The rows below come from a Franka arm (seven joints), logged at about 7 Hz.
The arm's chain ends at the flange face. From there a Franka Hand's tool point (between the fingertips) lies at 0.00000 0.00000 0.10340 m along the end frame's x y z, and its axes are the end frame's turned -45 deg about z.
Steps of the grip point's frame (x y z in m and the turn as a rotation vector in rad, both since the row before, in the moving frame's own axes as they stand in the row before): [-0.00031, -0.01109, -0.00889, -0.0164, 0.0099, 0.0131]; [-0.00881, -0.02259, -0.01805, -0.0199, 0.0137, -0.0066]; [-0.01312, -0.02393, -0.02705, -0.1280, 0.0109, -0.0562]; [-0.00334, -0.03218, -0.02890, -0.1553, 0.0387, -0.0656]
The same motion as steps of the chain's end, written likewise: [-0.00998, -0.00811, -0.00887, -0.0046, 0.0186, 0.0131]; [-0.02466, -0.01019, -0.01802, -0.0044, 0.0238, -0.0066]; [-0.03656, -0.01589, -0.02620, -0.0828, 0.0982, -0.0562]; [-0.03951, -0.02841, -0.02758, -0.0824, 0.1372, -0.0656]
